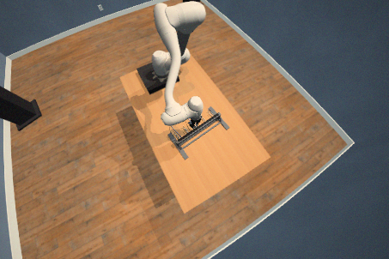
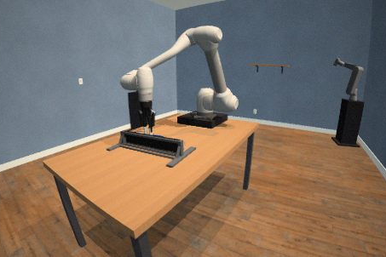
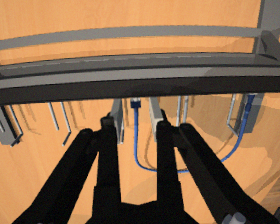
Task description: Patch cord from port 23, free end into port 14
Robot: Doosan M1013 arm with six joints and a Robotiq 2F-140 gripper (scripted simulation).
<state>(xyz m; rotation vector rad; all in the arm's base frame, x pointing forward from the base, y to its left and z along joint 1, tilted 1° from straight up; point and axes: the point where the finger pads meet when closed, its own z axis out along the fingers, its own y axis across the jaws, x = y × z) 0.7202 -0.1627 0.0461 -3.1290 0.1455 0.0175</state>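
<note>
My gripper is now 30 mm above the free end of patch cord and 10 mm short of it.
</note>
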